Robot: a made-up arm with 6 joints. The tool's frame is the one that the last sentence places.
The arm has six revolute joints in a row. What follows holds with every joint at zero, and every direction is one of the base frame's.
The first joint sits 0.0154 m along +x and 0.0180 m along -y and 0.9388 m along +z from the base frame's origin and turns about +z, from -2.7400 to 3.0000 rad.
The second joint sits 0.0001 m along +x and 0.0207 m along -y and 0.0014 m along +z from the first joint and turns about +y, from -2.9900 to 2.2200 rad.
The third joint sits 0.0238 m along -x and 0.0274 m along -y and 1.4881 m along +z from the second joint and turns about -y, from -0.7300 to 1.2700 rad.
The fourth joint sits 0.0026 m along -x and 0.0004 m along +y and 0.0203 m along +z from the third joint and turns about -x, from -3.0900 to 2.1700 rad.
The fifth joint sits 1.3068 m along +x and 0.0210 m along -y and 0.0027 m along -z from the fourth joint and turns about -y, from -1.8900 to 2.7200 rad.
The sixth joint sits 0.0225 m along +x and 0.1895 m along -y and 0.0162 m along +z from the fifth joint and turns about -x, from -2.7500 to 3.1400 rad.
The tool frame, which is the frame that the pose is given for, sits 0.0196 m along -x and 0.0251 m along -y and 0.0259 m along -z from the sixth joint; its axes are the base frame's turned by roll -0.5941, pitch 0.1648 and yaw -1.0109 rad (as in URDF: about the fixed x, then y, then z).
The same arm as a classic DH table. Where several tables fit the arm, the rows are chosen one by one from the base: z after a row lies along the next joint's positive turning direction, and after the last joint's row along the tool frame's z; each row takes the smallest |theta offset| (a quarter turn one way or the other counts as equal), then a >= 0, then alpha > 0; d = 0 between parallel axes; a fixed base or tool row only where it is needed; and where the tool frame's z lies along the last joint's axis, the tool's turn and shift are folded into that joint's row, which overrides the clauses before.
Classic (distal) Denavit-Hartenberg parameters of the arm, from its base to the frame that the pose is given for. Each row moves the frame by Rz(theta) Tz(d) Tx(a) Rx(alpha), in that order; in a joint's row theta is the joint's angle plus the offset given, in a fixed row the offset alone. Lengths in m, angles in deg.
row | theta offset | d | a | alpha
base (fixed) | -49.45 | 0 | 0.0237 | 0
joint 1 | 49.45 | 0.9402 | 0.0001 | -90
joint 2 | 89.08 | 0 | -1.4883 | 180
joint 3 | -0.92 | 0.0477 | -0.0203 | 90
joint 4 | 0 | -1.3042 | 0.0027 | -90
joint 5 | 0 | 0.2105 | -0.0162 | 90
joint 6 | -77.44 | -0.023 | -0.0189 | 123.13
tool (fixed) | -141.28 | -0.0367 | 0 | 0
Joint limits (deg, base to tool): -156.99..171.89 -171.31..127.2 -41.83..72.77 -177.04..124.33 -108.29..155.84 -157.56..179.91

